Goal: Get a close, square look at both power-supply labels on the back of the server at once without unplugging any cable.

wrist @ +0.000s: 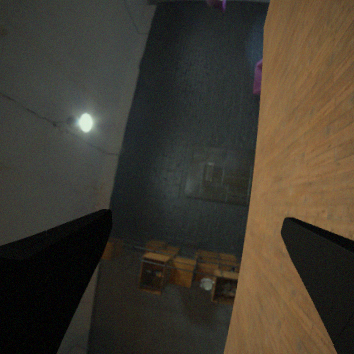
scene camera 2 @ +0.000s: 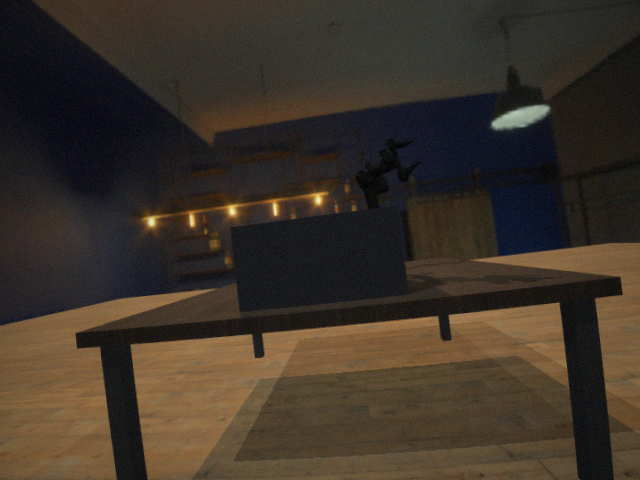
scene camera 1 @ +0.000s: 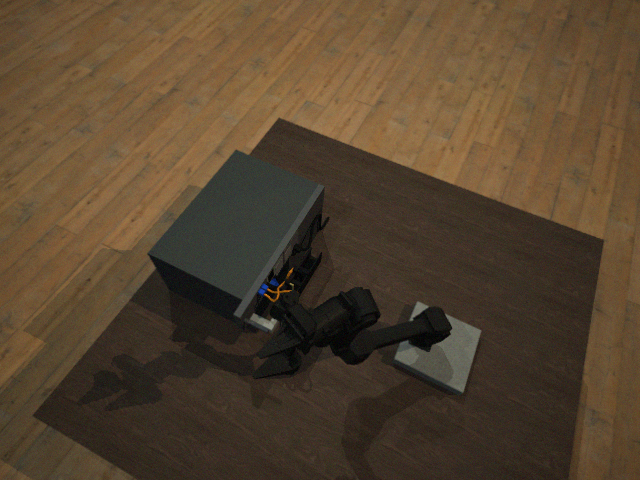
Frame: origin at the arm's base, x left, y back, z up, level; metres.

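Seen in the pictures: gripper, fingertip midpoint: (wrist: pixel 198 222) (scene camera 2: pixel 416 151) (scene camera 1: pixel 255 367); arm's base at its link origin: (scene camera 1: pixel 421 337).
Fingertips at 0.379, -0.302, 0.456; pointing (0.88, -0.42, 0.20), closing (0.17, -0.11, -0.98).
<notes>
Offsets run from my fingertips to a thing's top centre, as dx, dy, dz. "pt": to the spot under its first point.
The server housing, a dark grey box (scene camera 1: pixel 235 222) (scene camera 2: pixel 320 258), stands on the table. Its open back faces the arm in scene camera 1, at a steep angle. Blue plugs @[-0.254, -0.147, -0.272] (scene camera 1: pixel 263 289) with orange cables and black cables @[pt -0.645, -0.126, -0.485] (scene camera 1: pixel 325 224) show along that back. The power-supply labels cannot be made out in any view. My gripper (scene camera 1: pixel 256 366) (scene camera 2: pixel 415 152) (wrist: pixel 198 222) is open and empty, raised above housing height beyond its near back corner. The wrist view points away from the server, at the wall, ceiling and floor; the server does not show there.
The arm stands on a light grey base plate (scene camera 1: pixel 467 343) at the right of the dark table (scene camera 1: pixel 491 268) (scene camera 2: pixel 170 330). A pale block @[pt -0.185, -0.116, -0.343] (scene camera 1: pixel 262 322) lies at the housing's near back corner, under the arm. Black parts stick out behind the housing. A lamp (scene camera 2: pixel 519 111) hangs in the background.
</notes>
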